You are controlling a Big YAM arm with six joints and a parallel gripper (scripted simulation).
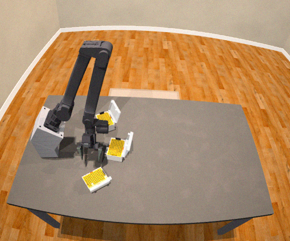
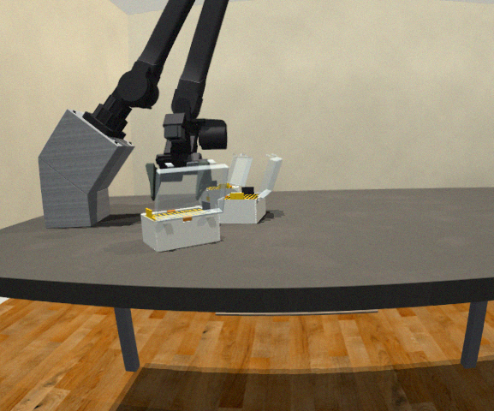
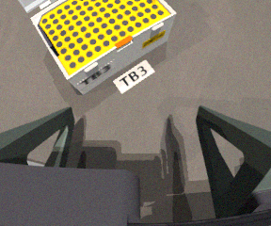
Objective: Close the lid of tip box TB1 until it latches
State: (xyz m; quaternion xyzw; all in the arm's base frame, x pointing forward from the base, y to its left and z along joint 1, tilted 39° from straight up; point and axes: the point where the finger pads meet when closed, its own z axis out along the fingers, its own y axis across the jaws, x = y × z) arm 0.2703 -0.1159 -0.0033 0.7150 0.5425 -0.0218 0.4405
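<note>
The rack lies 4 cm ahead of my hand, 11 cm to the right of it and 2 cm below it.
</note>
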